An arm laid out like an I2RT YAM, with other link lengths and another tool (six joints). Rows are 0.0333 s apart.
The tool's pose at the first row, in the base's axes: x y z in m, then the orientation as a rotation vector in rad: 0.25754 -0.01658 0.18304 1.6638 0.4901 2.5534
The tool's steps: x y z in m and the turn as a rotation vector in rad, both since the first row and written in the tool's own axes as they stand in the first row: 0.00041 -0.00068 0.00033 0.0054 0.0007 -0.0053; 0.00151 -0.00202 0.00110 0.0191 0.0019 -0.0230; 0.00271 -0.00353 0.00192 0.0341 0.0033 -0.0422; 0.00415 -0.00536 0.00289 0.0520 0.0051 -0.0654; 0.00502 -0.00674 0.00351 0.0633 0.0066 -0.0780
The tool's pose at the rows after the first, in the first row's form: 0.25758 -0.01577 0.18332 1.6611 0.5012 2.5513; 0.25764 -0.01408 0.18419 1.6520 0.5323 2.5424; 0.25769 -0.01220 0.18511 1.6419 0.5659 2.5325; 0.25773 -0.00993 0.18620 1.6293 0.6059 2.5202; 0.25775 -0.00829 0.18680 1.6221 0.6297 2.5141
